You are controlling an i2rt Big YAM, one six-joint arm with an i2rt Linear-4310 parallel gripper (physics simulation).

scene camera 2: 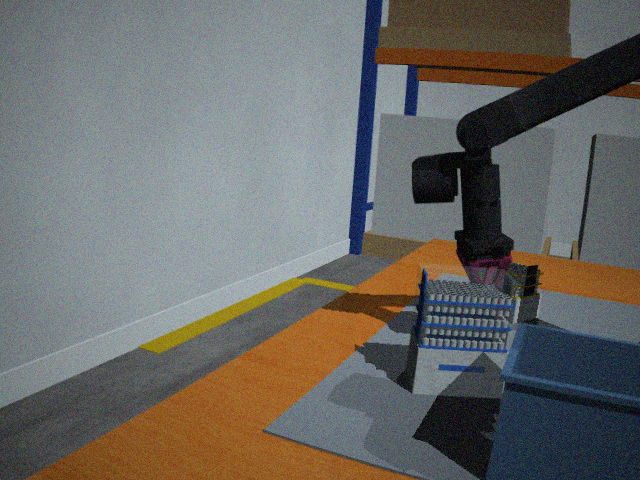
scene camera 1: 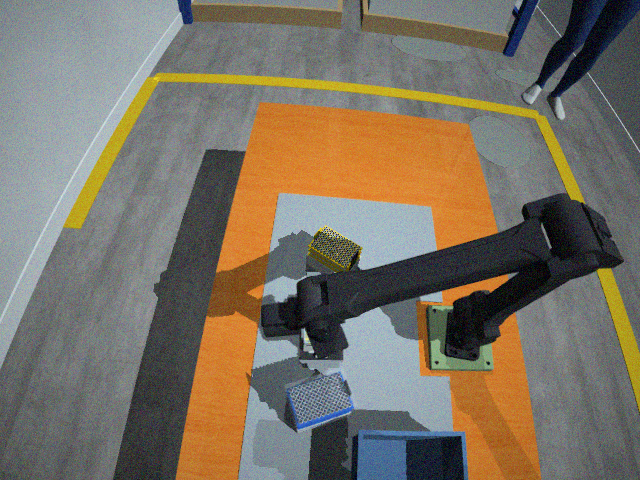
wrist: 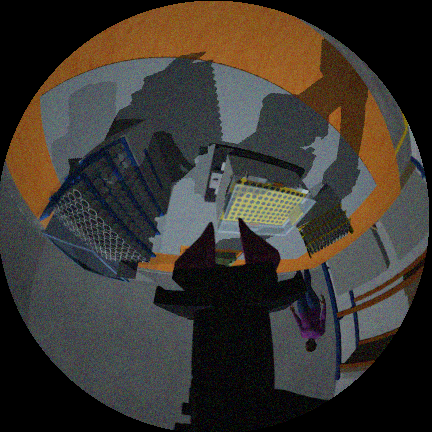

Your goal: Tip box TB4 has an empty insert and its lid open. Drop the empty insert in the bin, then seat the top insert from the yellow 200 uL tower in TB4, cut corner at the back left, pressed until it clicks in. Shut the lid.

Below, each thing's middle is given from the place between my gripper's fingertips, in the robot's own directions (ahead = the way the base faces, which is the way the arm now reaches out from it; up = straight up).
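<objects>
The clear lid (wrist: 267,208) has my hand 20 mm short of it, 60 mm to the left of it and 20 mm above it. As for the blue bin (scene camera 2: 563,403), it sits 220 mm behind my hand, 240 mm to the left of it and 30 mm below it.
</objects>
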